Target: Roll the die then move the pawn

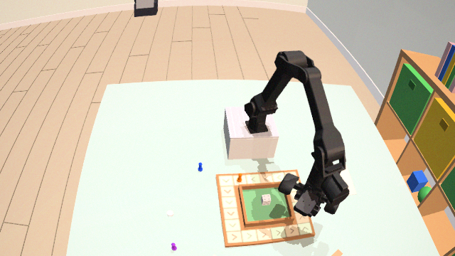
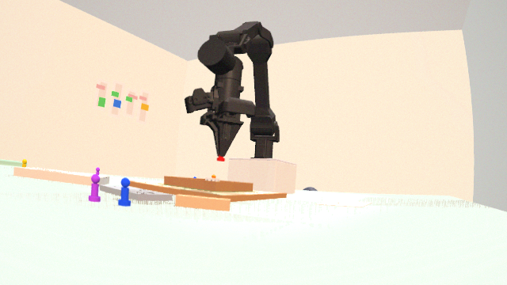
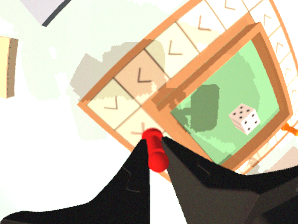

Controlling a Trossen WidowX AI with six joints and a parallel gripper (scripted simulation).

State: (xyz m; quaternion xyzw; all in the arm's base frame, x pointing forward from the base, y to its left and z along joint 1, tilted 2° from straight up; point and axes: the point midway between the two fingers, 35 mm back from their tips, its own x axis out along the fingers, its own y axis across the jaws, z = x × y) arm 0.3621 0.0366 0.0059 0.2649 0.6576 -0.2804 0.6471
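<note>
The white die is 110 mm behind my gripper tip, 70 mm to the right of it and 60 mm below it. Round my gripper tip: green tray: 90 mm behind, 80 mm to the right, 80 mm below; orange pawn: 220 mm behind, 130 mm to the right, 60 mm below; red pawn: 10 mm above.
</note>
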